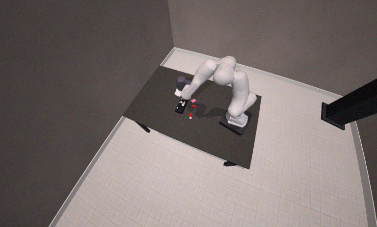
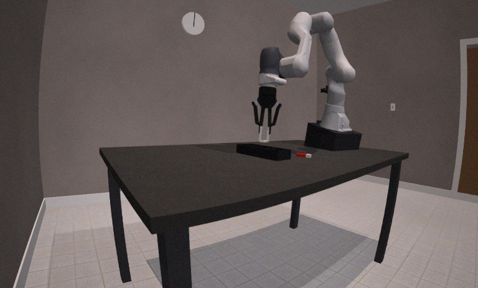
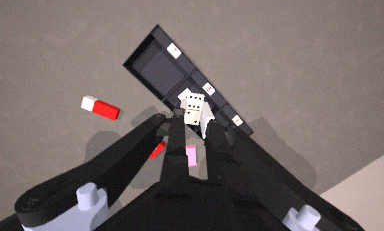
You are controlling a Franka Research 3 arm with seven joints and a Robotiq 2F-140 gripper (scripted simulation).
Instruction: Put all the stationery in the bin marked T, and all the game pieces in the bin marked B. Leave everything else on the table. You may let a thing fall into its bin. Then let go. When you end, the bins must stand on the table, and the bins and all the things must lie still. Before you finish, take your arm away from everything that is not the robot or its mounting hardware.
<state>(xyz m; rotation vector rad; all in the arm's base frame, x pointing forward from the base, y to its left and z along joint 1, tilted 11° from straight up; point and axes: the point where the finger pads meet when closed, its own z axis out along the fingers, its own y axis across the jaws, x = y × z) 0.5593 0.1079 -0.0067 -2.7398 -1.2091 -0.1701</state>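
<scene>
The black bin row lies 70 mm below my hand and 10 mm ahead of it. Also, from my hand: red-and-white eraser (160 mm behind, 90 mm to the left, 90 mm below); pink block (110 mm to the right, 90 mm below, 80 mm behind).
</scene>
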